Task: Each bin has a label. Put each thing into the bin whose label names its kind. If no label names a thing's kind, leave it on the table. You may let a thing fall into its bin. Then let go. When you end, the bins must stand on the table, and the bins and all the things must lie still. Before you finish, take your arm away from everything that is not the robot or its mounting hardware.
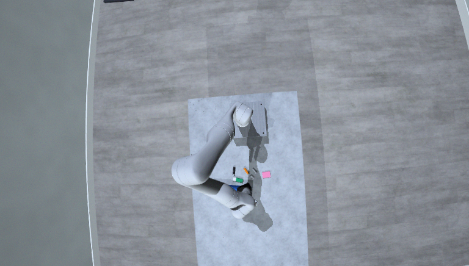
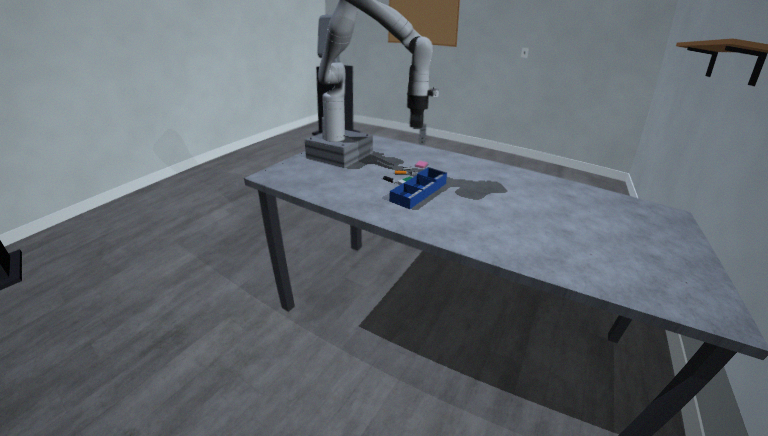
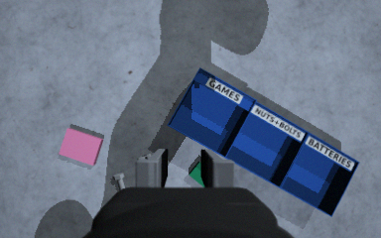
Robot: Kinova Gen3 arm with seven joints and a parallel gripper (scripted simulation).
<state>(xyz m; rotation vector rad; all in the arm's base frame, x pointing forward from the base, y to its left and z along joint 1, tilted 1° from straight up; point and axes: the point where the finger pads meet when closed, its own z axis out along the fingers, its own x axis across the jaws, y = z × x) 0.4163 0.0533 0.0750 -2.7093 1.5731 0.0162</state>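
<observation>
My hand is 80 mm past the orange battery, 10 mm to the left of it and 160 mm above it. Round my hand: grey block (40 mm behind, 30 mm to the left, 160 mm below); then black battery (80 mm behind, 90 mm to the right, 160 mm below); then grey rod (90 mm behind, 50 mm to the left, 160 mm below).
</observation>
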